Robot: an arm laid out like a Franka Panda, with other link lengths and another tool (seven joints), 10 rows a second.
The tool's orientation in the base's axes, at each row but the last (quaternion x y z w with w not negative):
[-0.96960, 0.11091, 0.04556, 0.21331]
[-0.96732, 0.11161, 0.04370, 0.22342]
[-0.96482, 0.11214, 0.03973, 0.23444]
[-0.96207, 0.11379, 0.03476, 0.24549]
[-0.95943, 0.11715, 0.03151, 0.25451]
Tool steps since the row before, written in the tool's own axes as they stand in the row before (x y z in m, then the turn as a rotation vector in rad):
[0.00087, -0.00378, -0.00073, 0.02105, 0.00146, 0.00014]
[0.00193, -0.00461, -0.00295, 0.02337, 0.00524, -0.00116]
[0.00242, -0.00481, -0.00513, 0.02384, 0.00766, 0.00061]
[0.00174, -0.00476, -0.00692, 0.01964, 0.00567, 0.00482]
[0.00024, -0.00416, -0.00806, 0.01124, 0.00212, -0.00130]
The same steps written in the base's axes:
[0.00176, 0.00286, 0.00207, 0.02010, -0.00535, -0.00357]
[0.00306, 0.00235, 0.00433, 0.02150, -0.00969, -0.00432]
[0.00361, 0.00132, 0.00637, 0.02135, -0.01106, -0.00702]
[0.00289, 0.00039, 0.00807, 0.01769, -0.00649, -0.00927]
[0.00124, -0.00054, 0.00897, 0.01040, -0.00478, -0.00124]

